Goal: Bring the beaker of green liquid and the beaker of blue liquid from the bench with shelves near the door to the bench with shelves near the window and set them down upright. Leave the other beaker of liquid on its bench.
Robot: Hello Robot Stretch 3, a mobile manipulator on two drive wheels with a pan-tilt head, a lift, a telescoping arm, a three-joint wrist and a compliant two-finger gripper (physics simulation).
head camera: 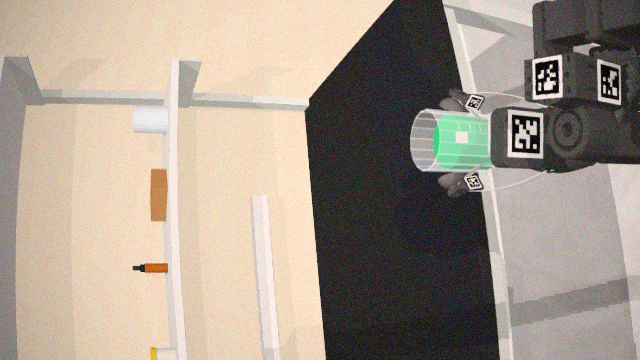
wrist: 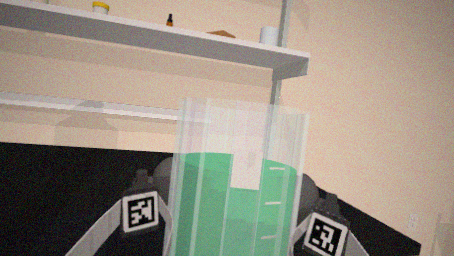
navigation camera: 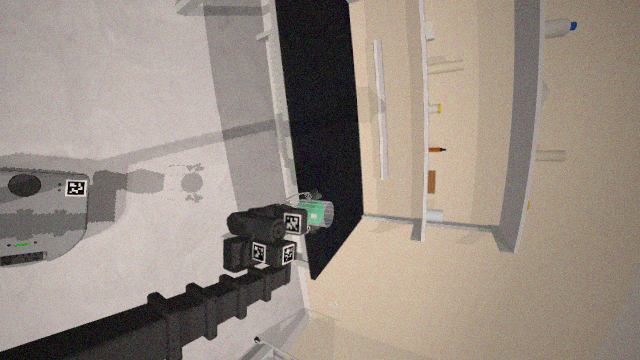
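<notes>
The beaker of green liquid (head camera: 462,142) (navigation camera: 315,213) (wrist: 240,200) is upright between the two fingers of my gripper (head camera: 457,142) (navigation camera: 313,212) (wrist: 234,185), which is shut on it. In the head and navigation views the beaker overlaps the front part of the black bench top (head camera: 395,240) (navigation camera: 325,100); whether its base touches the top is hidden. The bench has shelves on the wall above it. The beaker of blue liquid and the other beaker do not show in these views.
A shelf (head camera: 173,225) (navigation camera: 424,125) (wrist: 150,40) above the bench bears a pale cylinder (head camera: 150,119) (navigation camera: 435,216) (wrist: 269,36), a brown block (head camera: 159,195) (navigation camera: 431,182) and a small orange bottle (head camera: 156,268) (navigation camera: 436,149). A lower white rail (head camera: 263,260) (navigation camera: 381,110) runs along the wall.
</notes>
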